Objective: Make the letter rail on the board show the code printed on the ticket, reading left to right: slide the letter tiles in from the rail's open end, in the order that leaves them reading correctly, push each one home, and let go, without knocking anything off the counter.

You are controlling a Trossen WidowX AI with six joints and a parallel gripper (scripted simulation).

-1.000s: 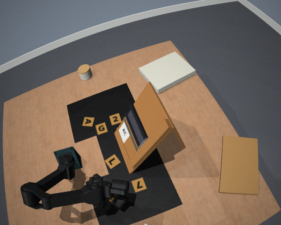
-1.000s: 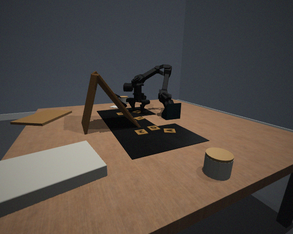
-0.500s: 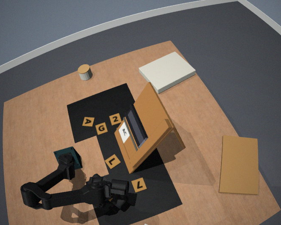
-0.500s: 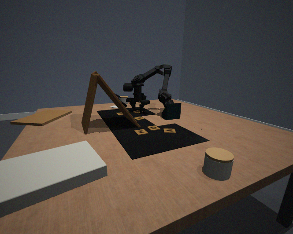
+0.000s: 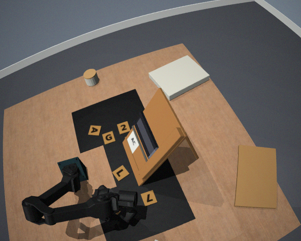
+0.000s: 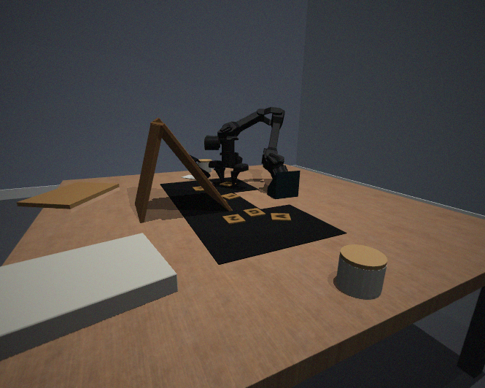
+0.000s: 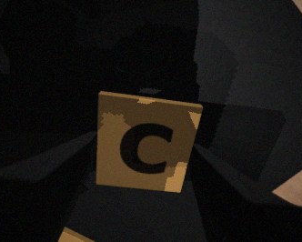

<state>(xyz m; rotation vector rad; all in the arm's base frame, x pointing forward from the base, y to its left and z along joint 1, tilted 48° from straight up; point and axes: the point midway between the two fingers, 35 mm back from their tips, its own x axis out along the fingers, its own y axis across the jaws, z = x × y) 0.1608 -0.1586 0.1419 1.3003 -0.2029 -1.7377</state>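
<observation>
My gripper tip is 26 cm to the right of the white ticket, 15 cm short of it and 6 cm below it. The rest, counted from my gripper tip: flat tan panel 62 cm ahead, 9 cm to the right; then black mat 22 cm to the left, 4 cm ahead, 1 cm below; then tile 39 cm to the left, 12 cm ahead, 1 cm below.
</observation>
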